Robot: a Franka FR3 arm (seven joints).
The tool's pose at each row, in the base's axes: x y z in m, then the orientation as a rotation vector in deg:
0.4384, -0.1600, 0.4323, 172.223, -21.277, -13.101
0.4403, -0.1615, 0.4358, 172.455, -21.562, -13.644
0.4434, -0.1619, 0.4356, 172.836, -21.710, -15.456
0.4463, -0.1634, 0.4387, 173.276, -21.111, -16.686
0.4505, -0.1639, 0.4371, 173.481, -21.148, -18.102
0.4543, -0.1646, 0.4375, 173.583, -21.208, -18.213
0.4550, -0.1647, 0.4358, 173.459, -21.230, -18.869
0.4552, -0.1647, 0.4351, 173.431, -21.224, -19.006
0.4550, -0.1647, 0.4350, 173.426, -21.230, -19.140
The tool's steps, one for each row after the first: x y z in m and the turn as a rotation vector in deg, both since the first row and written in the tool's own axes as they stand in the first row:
0.0017, 0.0014, -0.0036, 0.271, -0.387, 0.125
0.0048, 0.0011, -0.0039, 0.669, -1.609, 0.089
0.0076, 0.0022, -0.0073, 1.010, -2.413, -0.410
0.0119, 0.0015, -0.0063, 1.239, -3.353, -0.475
0.0157, 0.0014, -0.0073, 1.351, -3.434, -0.457
0.0166, 0.0011, -0.0057, 1.247, -3.858, -0.451
0.0169, 0.0010, -0.0051, 1.222, -3.946, -0.457
0.0167, 0.0010, -0.0049, 1.222, -4.034, -0.458

